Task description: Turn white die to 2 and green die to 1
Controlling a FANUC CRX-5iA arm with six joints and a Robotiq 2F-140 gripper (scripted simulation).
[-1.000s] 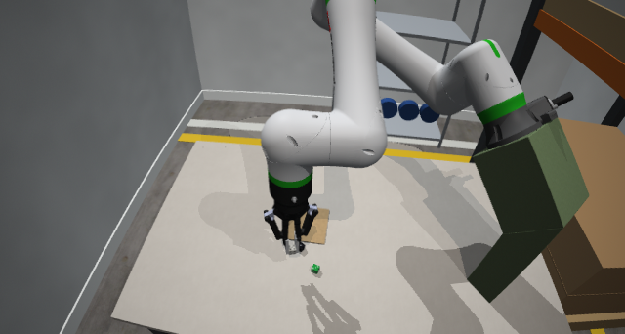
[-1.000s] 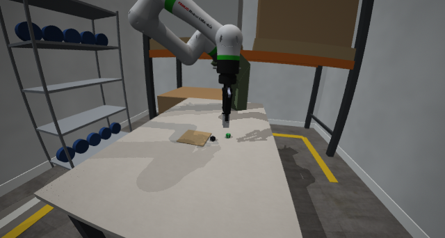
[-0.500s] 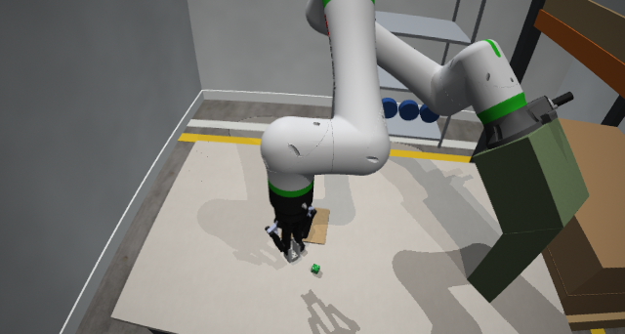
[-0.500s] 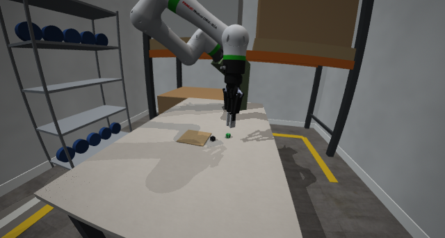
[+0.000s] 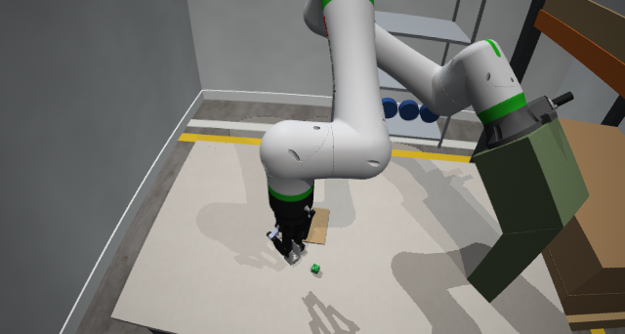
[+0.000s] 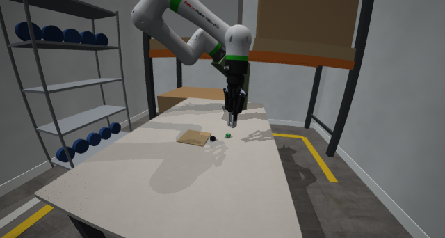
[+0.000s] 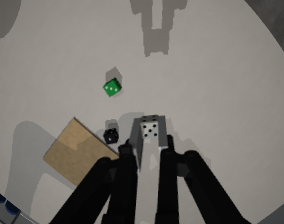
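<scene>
Now: hand 30 mm above the white die. Also, from my hand: mat: 180 mm to the right, 130 mm below, 50 mm behind; then black die: 120 mm below, 90 mm to the right, 30 mm behind; then green die: 120 mm below, 70 mm behind, 10 mm to the right.
</scene>
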